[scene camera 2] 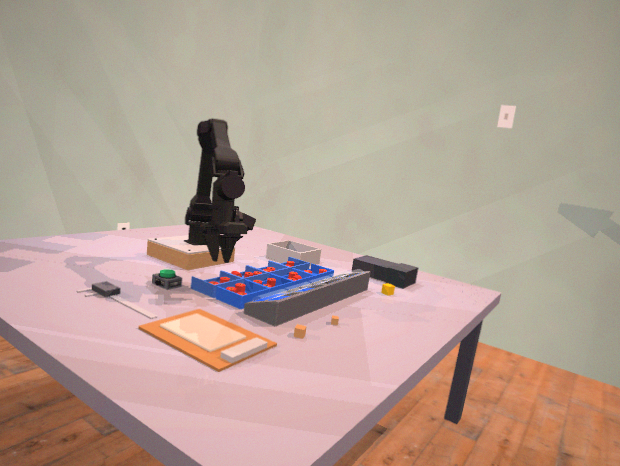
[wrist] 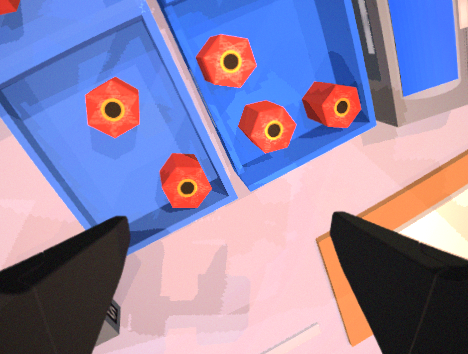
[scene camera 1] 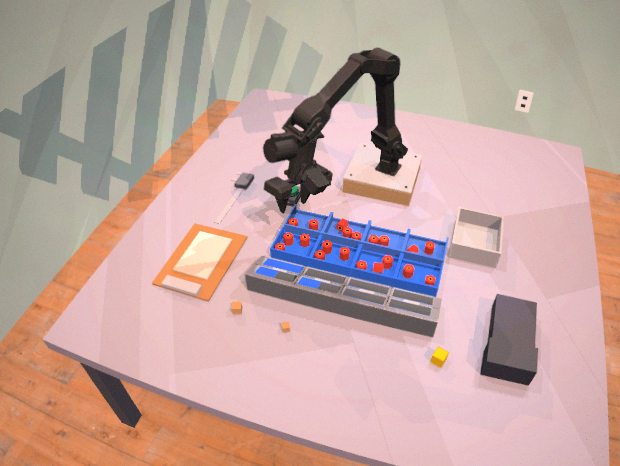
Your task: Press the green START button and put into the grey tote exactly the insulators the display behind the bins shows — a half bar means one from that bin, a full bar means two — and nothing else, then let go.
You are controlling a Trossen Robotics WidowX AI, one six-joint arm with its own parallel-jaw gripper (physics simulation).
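My gripper (scene camera 1: 293,204) (scene camera 2: 220,260) (wrist: 231,225) is open and empty, above the left end of the blue bins (scene camera 1: 300,259) (scene camera 2: 204,286). Red insulators lie in the bins; in the wrist view, two, one of them an insulator (wrist: 113,107), lie in the rear left bin and three, one an insulator (wrist: 273,129), in the front left bin. The green START button (scene camera 1: 294,190) (scene camera 2: 167,273) is partly hidden by the fingers in scene camera 1. The display (scene camera 1: 340,303) (scene camera 2: 320,299) shows one full and one half bar in its leftmost panel, and a half bar in the second. The grey tote (scene camera 1: 475,254) (scene camera 2: 290,254) looks empty.
An orange board (scene camera 1: 225,260) (scene camera 2: 175,334) with a pale sheet lies left of the display. A dark plug (scene camera 1: 244,180) (scene camera 2: 105,289) lies near the button. Orange cubes (scene camera 1: 236,307) (scene camera 2: 299,331), a yellow cube (scene camera 1: 439,356) (scene camera 2: 387,289) and a black block (scene camera 1: 511,335) (scene camera 2: 384,271) are on the table.
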